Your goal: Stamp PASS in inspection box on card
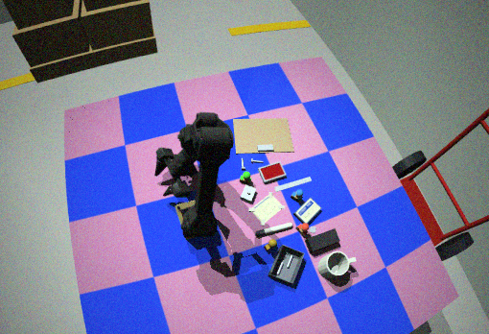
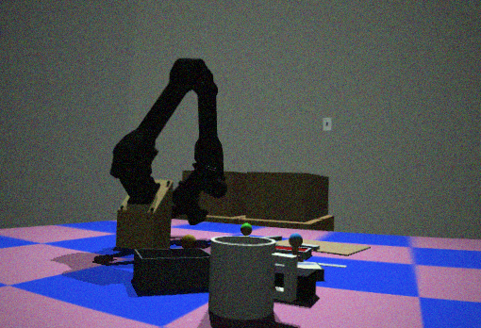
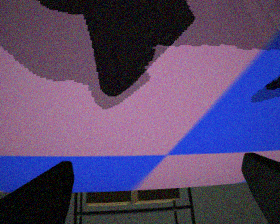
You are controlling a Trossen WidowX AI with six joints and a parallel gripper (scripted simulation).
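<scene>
Right now my gripper tip is 30 cm short of the green-knobbed PASS stamp, 7 cm to the left of it and 2 cm above it. The rest, counted from my gripper tip: marker: 30 cm ahead, 27 cm to the right, 3 cm below; grey block: 29 cm ahead, 10 cm to the left, 3 cm below; white card: 33 cm ahead, 20 cm to the right, 4 cm below.
</scene>
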